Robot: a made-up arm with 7 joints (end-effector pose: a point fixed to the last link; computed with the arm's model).
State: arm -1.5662 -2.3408 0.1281 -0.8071 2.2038 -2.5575 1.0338
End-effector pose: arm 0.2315 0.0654 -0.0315 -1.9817 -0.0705 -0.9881
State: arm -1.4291 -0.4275 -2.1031 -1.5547 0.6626 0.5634 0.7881
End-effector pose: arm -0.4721 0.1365 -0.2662 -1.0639 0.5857 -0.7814
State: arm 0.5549 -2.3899 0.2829 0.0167 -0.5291 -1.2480 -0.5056
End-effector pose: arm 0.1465 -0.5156 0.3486 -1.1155 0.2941 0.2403
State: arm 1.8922 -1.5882 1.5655 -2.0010 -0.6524 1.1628 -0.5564
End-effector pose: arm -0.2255 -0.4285 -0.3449 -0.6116 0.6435 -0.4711
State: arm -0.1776 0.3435 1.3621 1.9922 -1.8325 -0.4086 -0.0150
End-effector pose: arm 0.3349 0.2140 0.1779 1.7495 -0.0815 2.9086
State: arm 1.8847 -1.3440 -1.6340 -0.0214 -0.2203 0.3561 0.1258
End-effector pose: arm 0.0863 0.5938 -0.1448 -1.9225 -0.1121 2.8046
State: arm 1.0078 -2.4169 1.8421 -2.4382 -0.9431 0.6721 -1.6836
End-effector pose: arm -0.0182 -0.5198 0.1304 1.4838 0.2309 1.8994
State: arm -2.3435 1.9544 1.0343 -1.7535 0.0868 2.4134 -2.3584
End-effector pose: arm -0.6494 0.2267 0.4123 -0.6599 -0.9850 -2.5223
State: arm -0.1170 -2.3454 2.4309 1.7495 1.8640 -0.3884 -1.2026
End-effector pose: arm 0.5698 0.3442 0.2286 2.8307 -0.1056 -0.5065
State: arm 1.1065 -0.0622 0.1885 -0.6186 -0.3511 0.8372 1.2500
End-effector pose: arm 0.5635 -0.4566 -0.6544 -0.0841 -0.2401 -2.6308
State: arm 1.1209 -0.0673 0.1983 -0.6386 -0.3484 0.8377 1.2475
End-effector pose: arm 0.5646 -0.4683 -0.6481 -0.0729 -0.2268 -2.6386
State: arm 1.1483 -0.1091 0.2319 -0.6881 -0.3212 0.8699 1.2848
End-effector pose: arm 0.5460 -0.5147 -0.6312 -0.0248 -0.2595 -2.6788
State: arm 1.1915 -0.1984 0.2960 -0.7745 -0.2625 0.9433 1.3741
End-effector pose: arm 0.5000 -0.5985 -0.5935 0.0826 -0.3473 -2.7667
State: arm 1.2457 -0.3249 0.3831 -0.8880 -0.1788 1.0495 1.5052
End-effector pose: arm 0.4331 -0.6954 -0.5271 0.2649 -0.4614 -2.9071
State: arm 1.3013 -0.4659 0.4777 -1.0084 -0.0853 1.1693 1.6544
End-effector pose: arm 0.3642 -0.7732 -0.4381 0.5128 -0.5520 -3.0852
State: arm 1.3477 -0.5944 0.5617 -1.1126 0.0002 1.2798 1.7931
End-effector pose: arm 0.3118 -0.8157 -0.3494 0.7683 -0.5885 3.0303
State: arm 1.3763 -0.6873 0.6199 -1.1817 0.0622 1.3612 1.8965
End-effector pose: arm 0.2821 -0.8296 -0.2849 0.9599 -0.5863 2.9186
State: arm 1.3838 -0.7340 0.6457 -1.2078 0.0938 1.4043 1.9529
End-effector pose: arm 0.2711 -0.8308 -0.2536 1.0616 -0.5785 2.8646
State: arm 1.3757 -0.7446 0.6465 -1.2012 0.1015 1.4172 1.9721
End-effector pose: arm 0.2708 -0.8294 -0.2476 1.0965 -0.5795 2.8440
